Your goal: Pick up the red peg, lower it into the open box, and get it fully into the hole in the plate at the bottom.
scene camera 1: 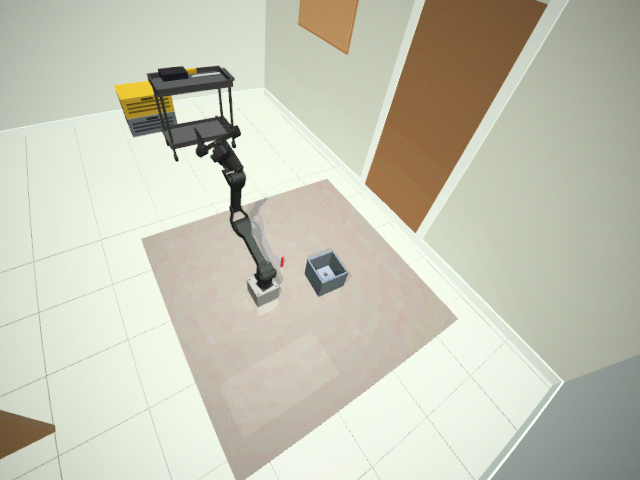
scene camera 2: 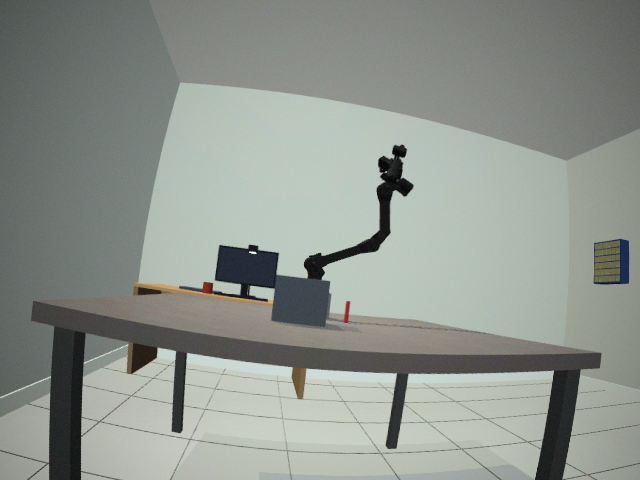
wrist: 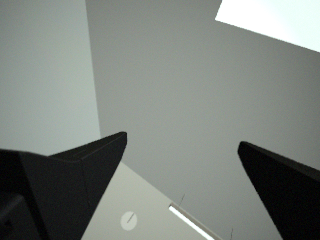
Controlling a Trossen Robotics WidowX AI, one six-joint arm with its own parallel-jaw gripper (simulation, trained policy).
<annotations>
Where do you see a grey box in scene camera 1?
329,258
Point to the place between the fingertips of my gripper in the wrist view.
At 181,141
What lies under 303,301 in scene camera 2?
A grey box.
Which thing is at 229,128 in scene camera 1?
My gripper.
</annotations>
